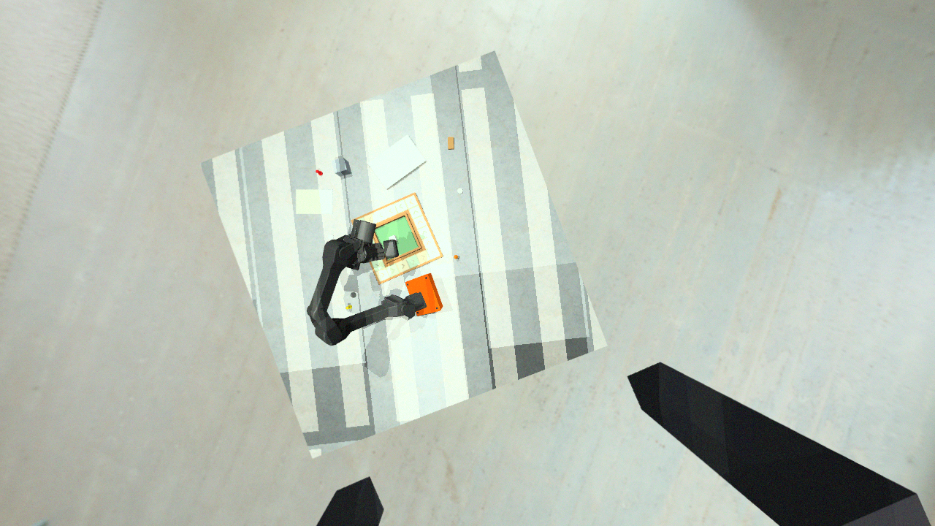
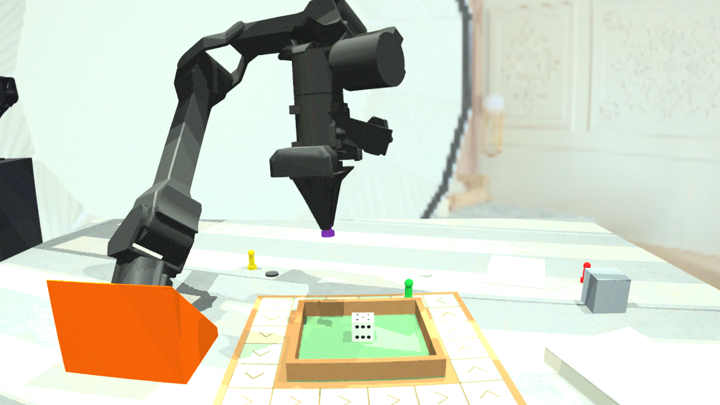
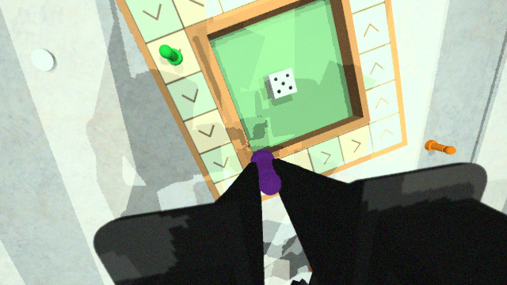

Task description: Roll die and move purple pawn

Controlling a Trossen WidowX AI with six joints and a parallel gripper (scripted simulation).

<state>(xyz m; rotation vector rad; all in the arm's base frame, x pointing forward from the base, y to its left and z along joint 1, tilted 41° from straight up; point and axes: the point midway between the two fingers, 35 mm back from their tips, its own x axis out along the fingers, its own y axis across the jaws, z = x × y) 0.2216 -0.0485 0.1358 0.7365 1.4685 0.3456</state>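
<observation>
Now: the die 40 mm ahead of my gripper tip, 50 mm to the right of it and 100 mm below it. From my gripper tip the other things lie so: purple pawn (10 mm above); black disc (100 mm behind, 200 mm to the left, 130 mm below); green pawn (110 mm ahead, 50 mm to the left, 100 mm below).
</observation>
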